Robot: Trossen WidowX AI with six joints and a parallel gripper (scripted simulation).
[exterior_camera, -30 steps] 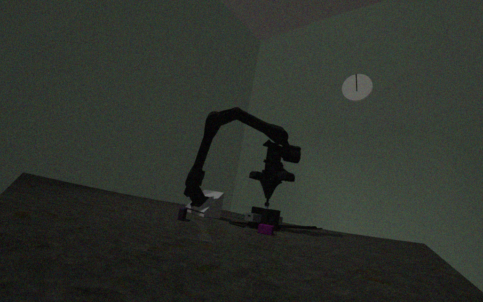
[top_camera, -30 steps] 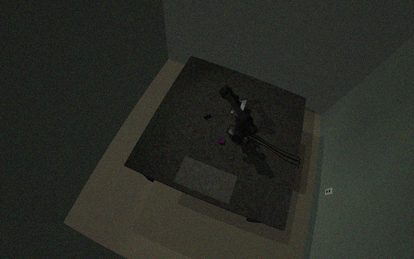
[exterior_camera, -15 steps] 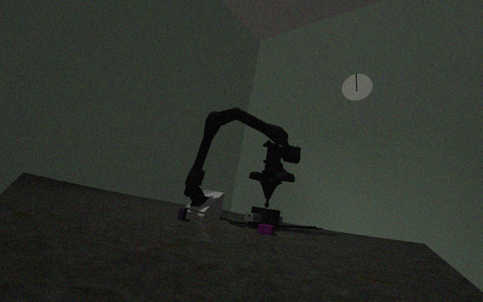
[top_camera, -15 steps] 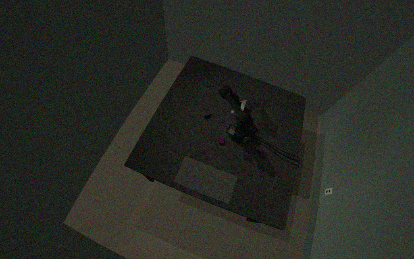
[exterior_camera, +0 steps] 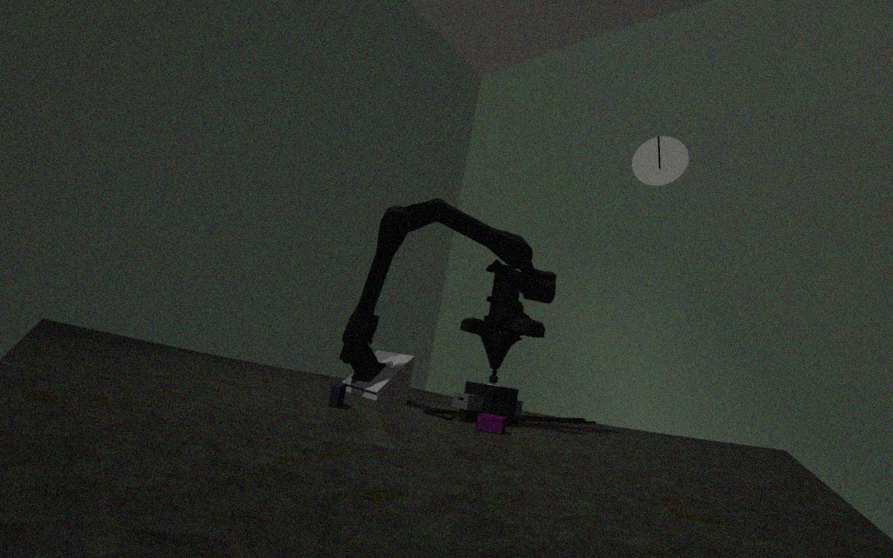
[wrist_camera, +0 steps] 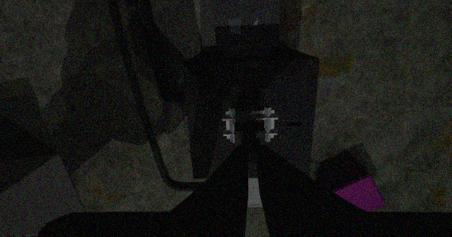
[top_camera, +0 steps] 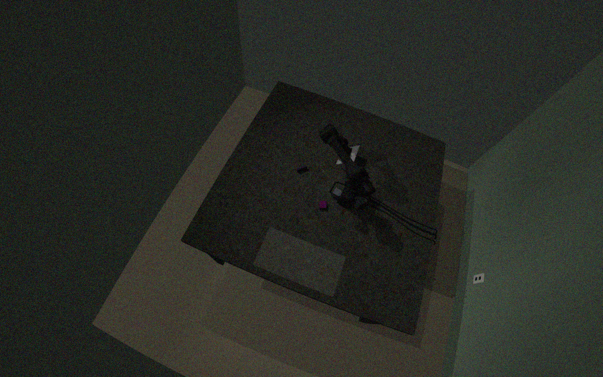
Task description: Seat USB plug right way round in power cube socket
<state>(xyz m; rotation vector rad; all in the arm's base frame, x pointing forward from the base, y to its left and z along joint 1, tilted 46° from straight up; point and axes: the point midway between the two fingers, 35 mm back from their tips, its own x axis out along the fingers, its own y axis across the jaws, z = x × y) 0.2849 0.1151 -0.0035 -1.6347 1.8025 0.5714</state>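
Right now my gripper tip is 2 cm above the dark USB plug. The rest, counted from my gripper tip: magenta block 11 cm to the right, 10 cm below, 8 cm ahead; USB socket 4 cm below.
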